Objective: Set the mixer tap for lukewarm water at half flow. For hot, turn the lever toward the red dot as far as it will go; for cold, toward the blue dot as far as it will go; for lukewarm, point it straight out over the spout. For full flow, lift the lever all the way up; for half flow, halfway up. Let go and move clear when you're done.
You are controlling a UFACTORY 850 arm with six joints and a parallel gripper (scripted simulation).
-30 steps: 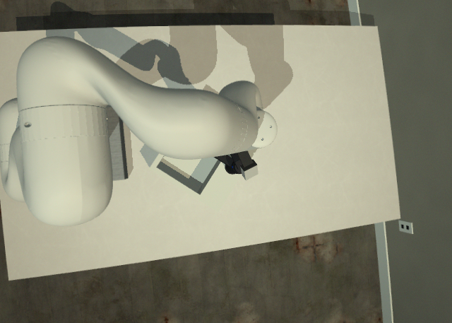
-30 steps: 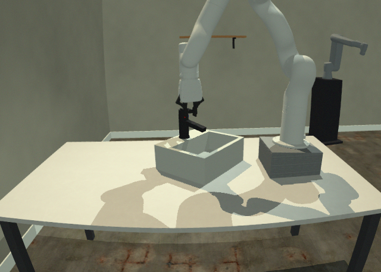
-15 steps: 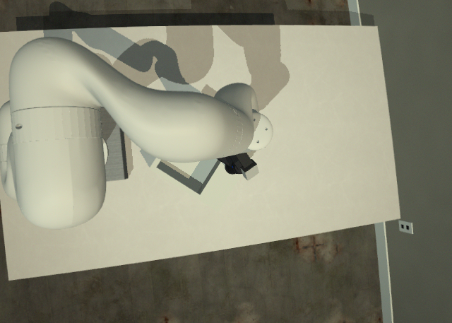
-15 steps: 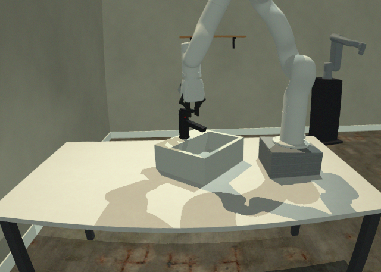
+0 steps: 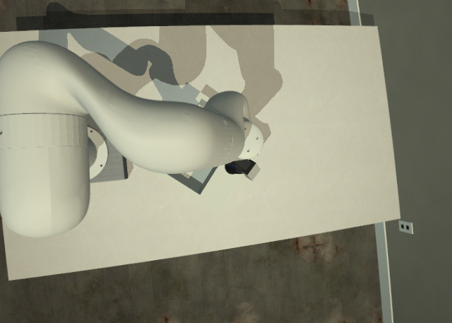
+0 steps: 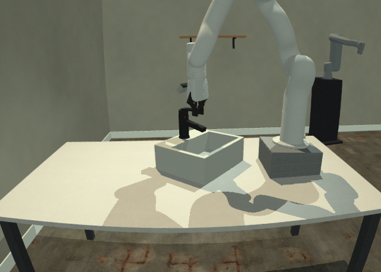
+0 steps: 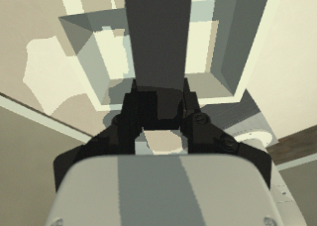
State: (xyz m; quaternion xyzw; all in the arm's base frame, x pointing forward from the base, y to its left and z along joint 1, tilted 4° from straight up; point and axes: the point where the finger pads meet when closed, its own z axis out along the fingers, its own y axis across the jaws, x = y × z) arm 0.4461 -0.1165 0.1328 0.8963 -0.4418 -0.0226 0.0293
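Now: the lever 2 cm ahead of my hand and 3 cm to the right of it. Round my hand: grey sink basin (2 cm behind, 2 cm to the left, 23 cm below); black mixer tap (4 cm ahead, 5 cm to the right, 4 cm below).
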